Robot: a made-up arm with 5 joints.
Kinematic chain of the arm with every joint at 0, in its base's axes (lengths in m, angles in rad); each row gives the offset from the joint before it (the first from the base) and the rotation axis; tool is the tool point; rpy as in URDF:
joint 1: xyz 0.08 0 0.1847 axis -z
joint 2: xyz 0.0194 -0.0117 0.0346 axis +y
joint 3: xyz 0.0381 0 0.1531 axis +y
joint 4: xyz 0.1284 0 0.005 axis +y
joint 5: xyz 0.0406 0.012 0 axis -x
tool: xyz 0 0 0 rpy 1.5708 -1.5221 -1.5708
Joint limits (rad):
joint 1: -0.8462..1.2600
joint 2: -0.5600..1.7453
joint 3: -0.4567..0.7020
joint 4: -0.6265..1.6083
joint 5: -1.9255..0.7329
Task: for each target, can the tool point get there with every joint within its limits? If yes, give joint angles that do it. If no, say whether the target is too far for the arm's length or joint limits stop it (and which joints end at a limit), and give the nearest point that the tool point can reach.
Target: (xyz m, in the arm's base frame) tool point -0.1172 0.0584 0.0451
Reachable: no: joint limits stop it (at a limit: joint 1, joint 2, joint 3) | nearest point 0.0983 0.0211 0.0630 | short by 0.219 m
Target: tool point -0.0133 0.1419 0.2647
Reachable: no: joint limits stop it (at a limit: joint 1, joint 2, joint 3, joint 4) | nearest point 0.1400 0.0683 0.3161 | short by 0.178 m
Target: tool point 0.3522 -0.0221 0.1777
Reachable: yes | joints 0.0821 0.8094 -0.0597 0.3294 -1.4293
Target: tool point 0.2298 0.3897 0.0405
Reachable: no: too far | nearest point 0.2735 0.2190 0.0881 | short by 0.182 m
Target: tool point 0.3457 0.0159 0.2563
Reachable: yes | joints -0.0588 0.4650 -0.0088 0.4008 -0.2716
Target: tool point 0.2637 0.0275 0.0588
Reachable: yes | joints -0.1470 1.3428 0.0182 0.8125 -0.1508
